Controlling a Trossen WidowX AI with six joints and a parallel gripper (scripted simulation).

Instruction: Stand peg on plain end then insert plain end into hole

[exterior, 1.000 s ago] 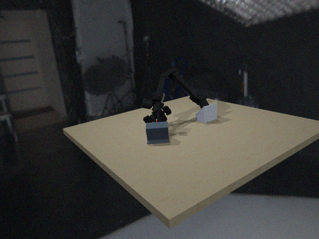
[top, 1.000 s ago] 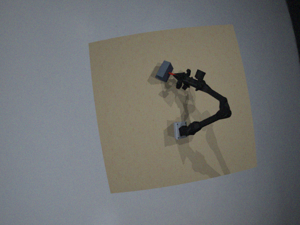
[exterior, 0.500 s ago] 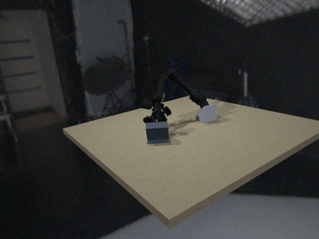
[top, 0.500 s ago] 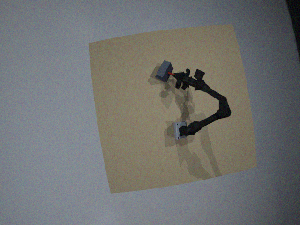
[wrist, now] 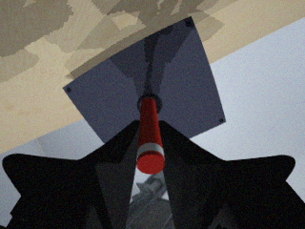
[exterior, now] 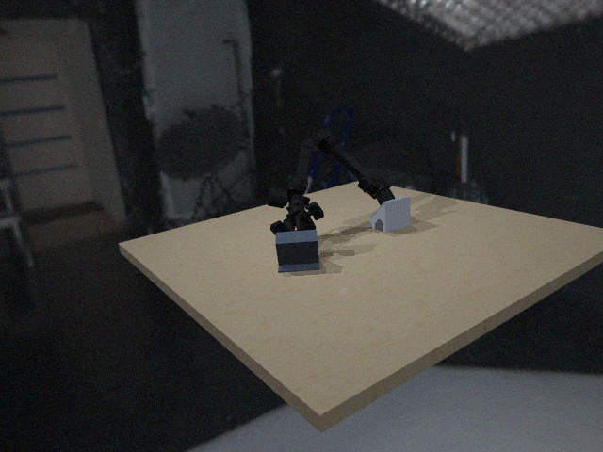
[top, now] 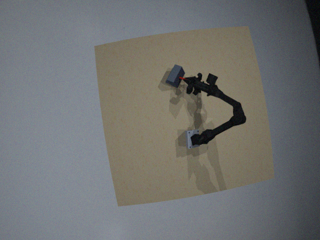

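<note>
Right now the sloped panel is 40 mm ahead of my gripper tip, 40 mm to the left of it and 20 mm below it. The rest, counted from my gripper tip: red peg 10 mm behind, 10 mm to the right, 10 mm above.
</note>
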